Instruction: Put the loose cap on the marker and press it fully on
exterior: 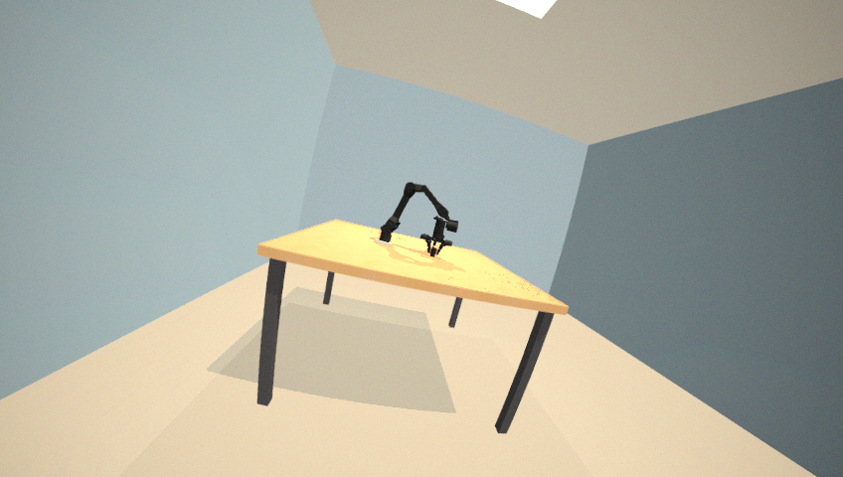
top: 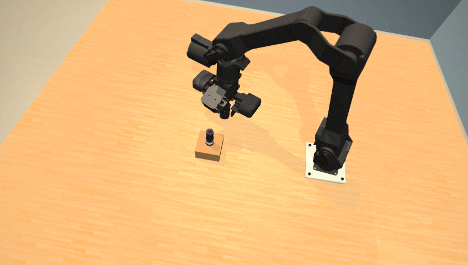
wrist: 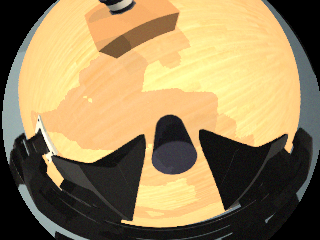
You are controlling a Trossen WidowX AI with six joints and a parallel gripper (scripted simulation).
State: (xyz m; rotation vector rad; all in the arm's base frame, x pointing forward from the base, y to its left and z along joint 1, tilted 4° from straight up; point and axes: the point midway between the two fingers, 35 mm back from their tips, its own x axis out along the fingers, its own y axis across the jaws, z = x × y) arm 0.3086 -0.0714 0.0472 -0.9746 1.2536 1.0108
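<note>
Now: the holder block 130 mm to the left of my gripper tip. Also, from my gripper tip: marker cap (10 mm above).
</note>
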